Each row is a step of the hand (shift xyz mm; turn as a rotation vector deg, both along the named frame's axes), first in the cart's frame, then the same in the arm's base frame.
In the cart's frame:
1: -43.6 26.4 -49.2 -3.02 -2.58 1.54
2: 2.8 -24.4 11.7 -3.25 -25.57 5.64
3: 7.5 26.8 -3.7 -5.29 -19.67 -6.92
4: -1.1 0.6 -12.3 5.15 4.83 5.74
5: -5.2 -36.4 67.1 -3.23 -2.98 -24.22
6: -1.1 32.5 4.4 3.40 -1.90 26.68
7: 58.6 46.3 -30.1 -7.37 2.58 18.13
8: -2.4 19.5 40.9 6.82 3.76 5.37
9: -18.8 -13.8 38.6 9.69 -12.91 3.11
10: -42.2 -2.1 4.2 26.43 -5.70 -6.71
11: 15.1 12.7 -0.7 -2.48 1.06 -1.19
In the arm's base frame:
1: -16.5 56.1 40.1 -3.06 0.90 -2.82
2: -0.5 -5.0 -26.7 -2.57 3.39 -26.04
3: 5.1 -7.4 26.6 1.17 13.31 -16.86
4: 5.0 10.6 4.0 1.04 -8.55 2.93
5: -33.3 -43.6 -53.3 9.50 22.37 3.89
6: -6.9 -11.2 30.0 -9.99 -23.27 -9.26
7: 59.9 -16.4 51.3 -15.59 -11.88 -2.32
8: -24.5 -37.4 7.5 2.79 -8.82 1.96
9: -33.6 -18.9 -23.4 8.34 -4.24 -13.52
10: -38.2 18.4 -2.1 26.77 -6.41 -4.32
11: 11.9 -10.2 12.0 -1.68 1.97 1.41

